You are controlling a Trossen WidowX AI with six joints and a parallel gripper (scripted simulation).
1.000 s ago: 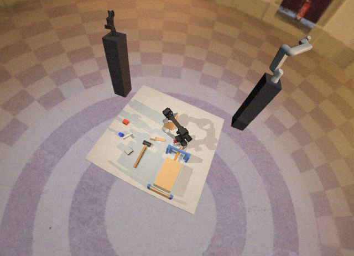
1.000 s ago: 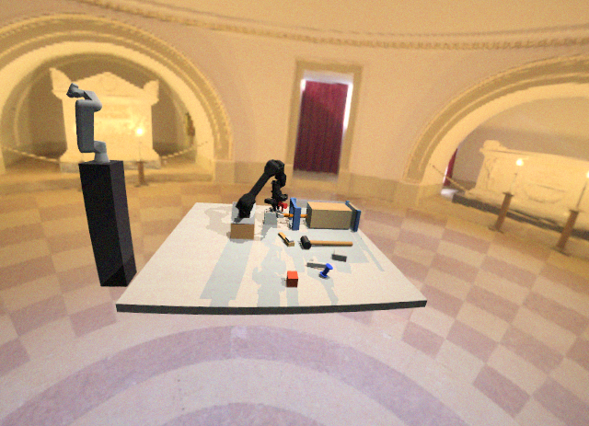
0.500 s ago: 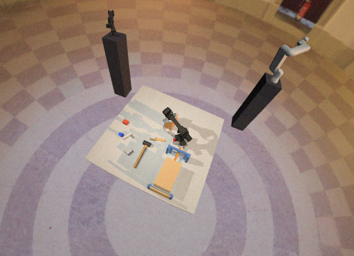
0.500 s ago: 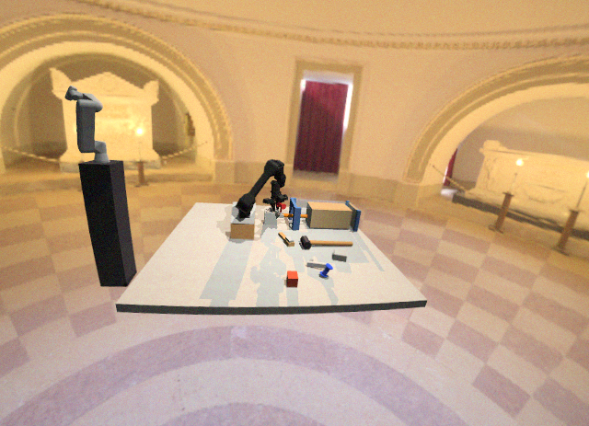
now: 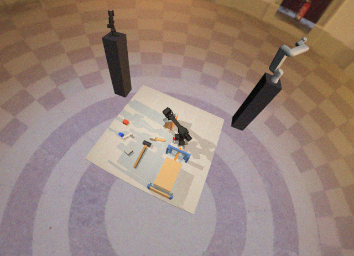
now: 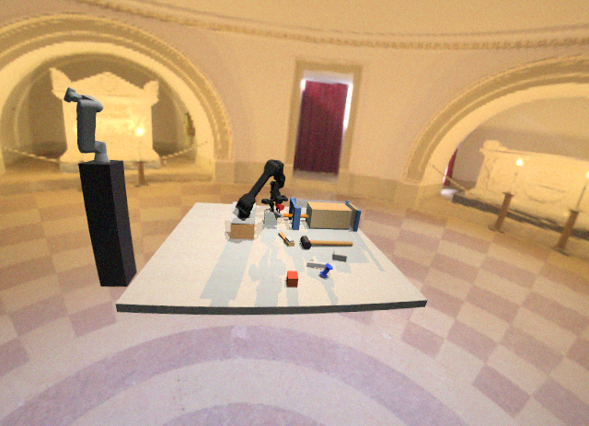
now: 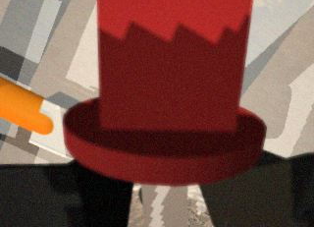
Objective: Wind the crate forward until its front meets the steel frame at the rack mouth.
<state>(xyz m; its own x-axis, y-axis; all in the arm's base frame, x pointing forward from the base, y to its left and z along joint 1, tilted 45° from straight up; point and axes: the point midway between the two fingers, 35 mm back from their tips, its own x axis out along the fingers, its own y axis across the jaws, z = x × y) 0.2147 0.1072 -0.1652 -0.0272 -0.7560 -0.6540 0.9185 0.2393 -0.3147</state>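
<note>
Now: the red knob 5 cm to the right of my gripper tip, 4 cm above it and 2 cm ahead of it. From my gripper tip the other things lie so: winch (7 cm below, 4 cm to the left, 4 cm behind); red-knobbed handle (1 cm to the right, 1 cm ahead, 1 cm above); frame (14 cm ahead, 3 cm to the left, 1 cm above).
</note>
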